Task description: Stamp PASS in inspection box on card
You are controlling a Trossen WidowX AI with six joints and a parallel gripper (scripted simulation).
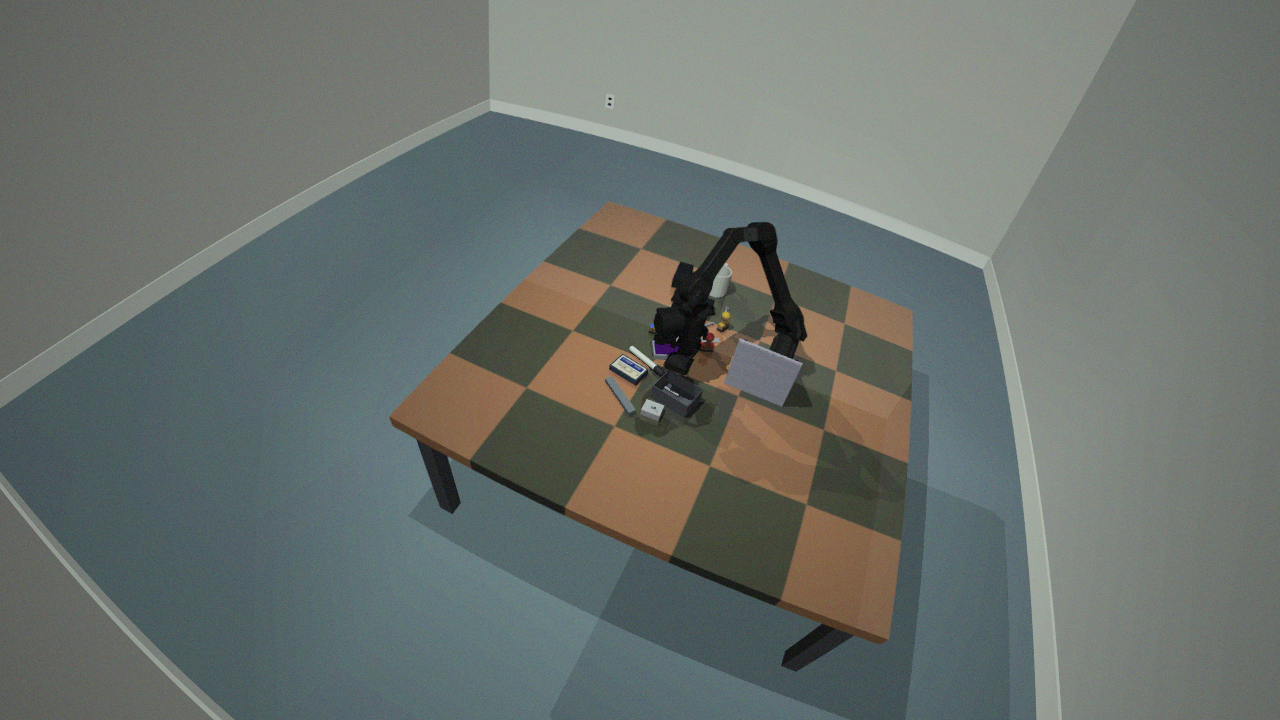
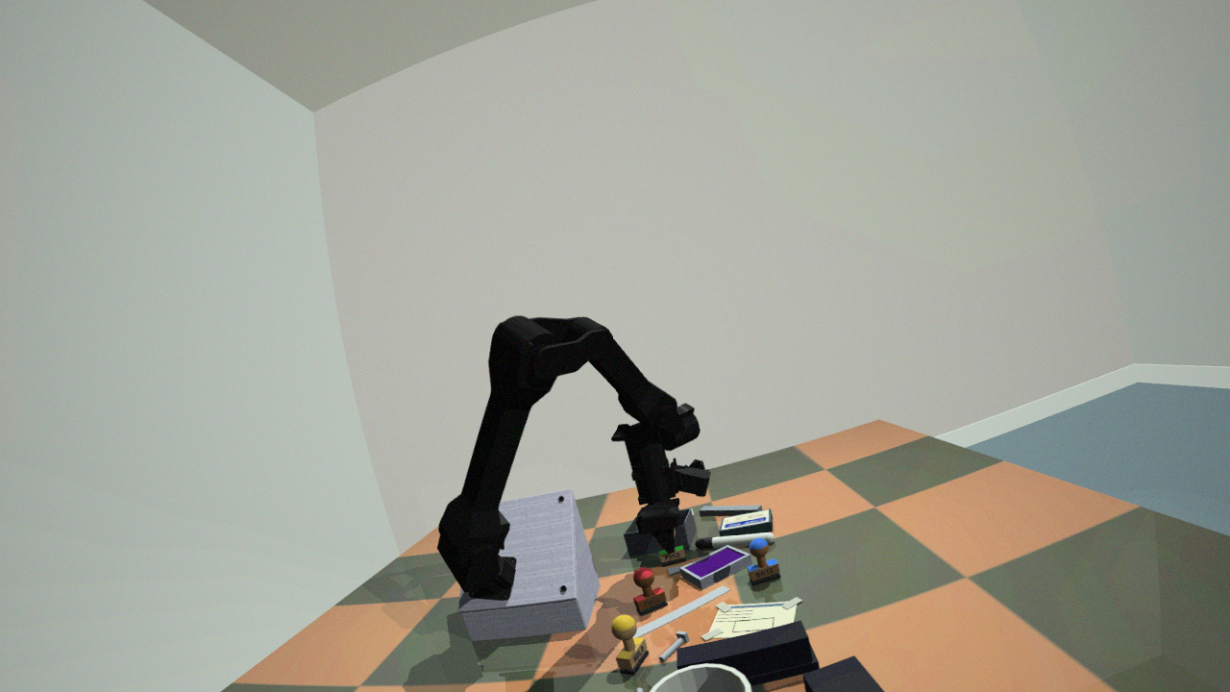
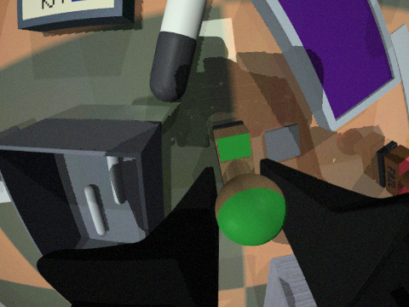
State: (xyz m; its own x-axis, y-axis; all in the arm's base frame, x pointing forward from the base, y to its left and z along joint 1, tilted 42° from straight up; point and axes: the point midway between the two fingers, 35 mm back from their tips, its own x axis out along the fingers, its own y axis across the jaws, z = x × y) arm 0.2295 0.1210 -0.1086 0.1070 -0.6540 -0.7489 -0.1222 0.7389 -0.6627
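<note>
Now: gripper tip 7 cm short of the purple ink pad, 6 cm to the left of it and 2 cm above it. Round my gripper tip: green-knobbed stamp (right at my gripper tip); grey tray (3 cm behind, 9 cm to the left, 1 cm below); white marker (8 cm ahead, 2 cm to the left, 1 cm below).
</note>
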